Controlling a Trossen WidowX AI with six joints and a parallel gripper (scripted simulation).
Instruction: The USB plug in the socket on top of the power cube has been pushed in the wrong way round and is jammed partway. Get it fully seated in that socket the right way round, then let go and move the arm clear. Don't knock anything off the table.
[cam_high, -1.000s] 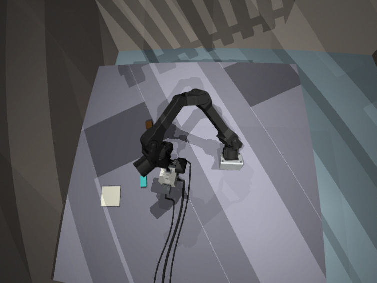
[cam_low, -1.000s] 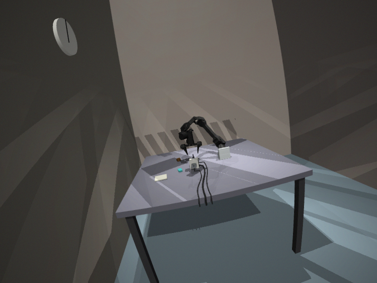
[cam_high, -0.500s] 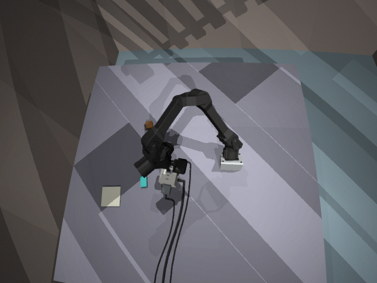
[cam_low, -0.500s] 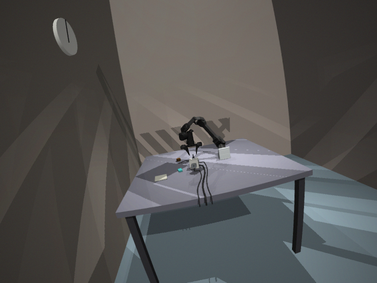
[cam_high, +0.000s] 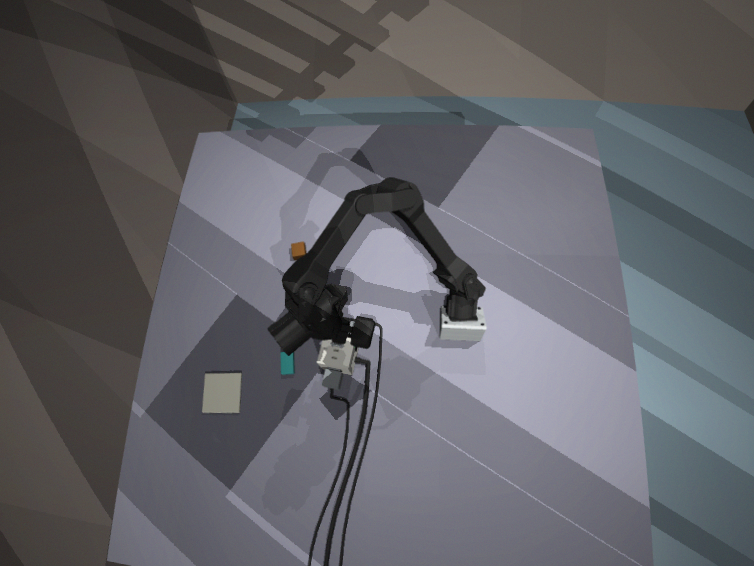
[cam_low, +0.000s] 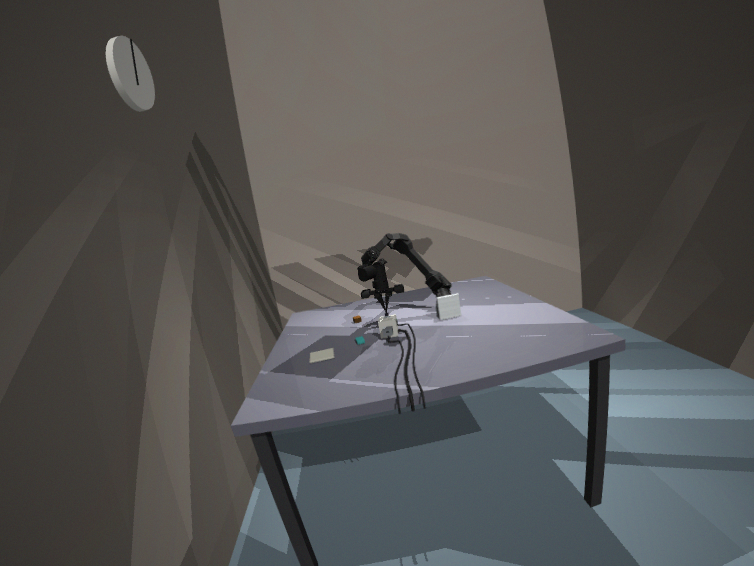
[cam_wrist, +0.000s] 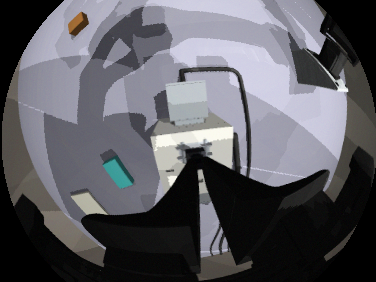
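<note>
Right now the grey socket is 1 cm to the left of my gripper tip and 4 cm below it. The rest, counted from my gripper tip: brown block (12 cm ahead, 27 cm to the right, 9 cm below); then teal block (14 cm ahead, 3 cm to the left, 10 cm below); then dark USB plug (2 cm below).
</note>
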